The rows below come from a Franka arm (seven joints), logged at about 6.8 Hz.
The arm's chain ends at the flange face. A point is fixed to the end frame.
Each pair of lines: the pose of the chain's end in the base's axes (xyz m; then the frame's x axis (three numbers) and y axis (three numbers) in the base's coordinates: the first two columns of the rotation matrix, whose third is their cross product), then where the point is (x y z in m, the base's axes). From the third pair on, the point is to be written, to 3 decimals.
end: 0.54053, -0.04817, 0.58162, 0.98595, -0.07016, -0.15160, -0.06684, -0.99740, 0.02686
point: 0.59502 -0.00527 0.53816
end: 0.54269, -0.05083, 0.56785, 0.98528, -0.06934, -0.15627, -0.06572, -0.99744, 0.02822
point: 0.59692 -0.00792 0.52408
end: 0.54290, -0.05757, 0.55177, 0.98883, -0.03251, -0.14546, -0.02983, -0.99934, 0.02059
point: 0.596 -0.012 0.509
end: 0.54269, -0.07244, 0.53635, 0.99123, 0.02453, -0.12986, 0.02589, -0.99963, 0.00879
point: 0.594 -0.024 0.495
